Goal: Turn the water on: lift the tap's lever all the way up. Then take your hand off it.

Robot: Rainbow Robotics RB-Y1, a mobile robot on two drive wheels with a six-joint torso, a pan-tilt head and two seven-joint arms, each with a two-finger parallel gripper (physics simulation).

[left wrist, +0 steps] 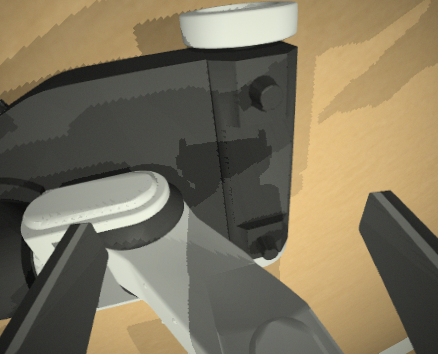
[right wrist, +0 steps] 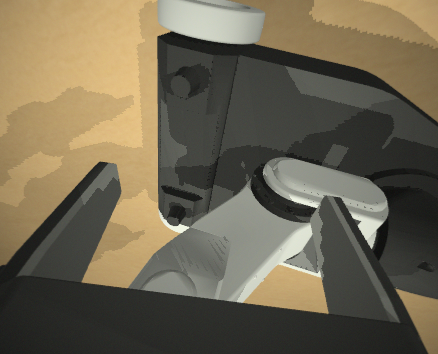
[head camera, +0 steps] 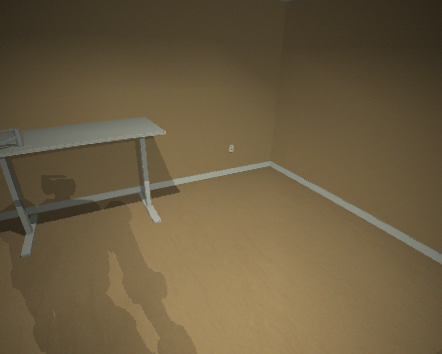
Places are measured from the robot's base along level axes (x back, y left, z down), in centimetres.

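Where they show: left gripper, fingertip midpoint: (left wrist: 230,225); right gripper, fingertip midpoint: (right wrist: 220,193).
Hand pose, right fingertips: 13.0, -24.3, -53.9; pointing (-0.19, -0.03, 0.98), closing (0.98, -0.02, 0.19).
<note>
After its pixels a point has its place, as x, y, z.
The tap and its lever do not show clearly in any view. A grey frame-like object (head camera: 18,137) @(-145.4, 151.8, -102.8), cut off by the left edge of the head view, stands on a white table; I cannot tell what it is. My left gripper (left wrist: 230,225) @(13.5, 24.5, -53.9) is open, with its fingers wide apart above my own base and torso parts. My right gripper (right wrist: 220,193) @(13.0, -24.3, -53.9) is open in the same way on the other side. No object is held between the fingers of either gripper. Neither gripper shows in the head view.
The white table (head camera: 100,131) @(-191.1, 106.1, -95.1) stands at the left against the far wall, on two legs with feet. A wall socket (head camera: 231,148) @(-317.4, -20.5, -40.1) is right of it. A room corner and a side wall are at the right. My dark base (left wrist: 150,110) @(17.7, 16.3, -16.9) (right wrist: 280,105) @(17.2, -15.8, -16.9) is below the grippers.
</note>
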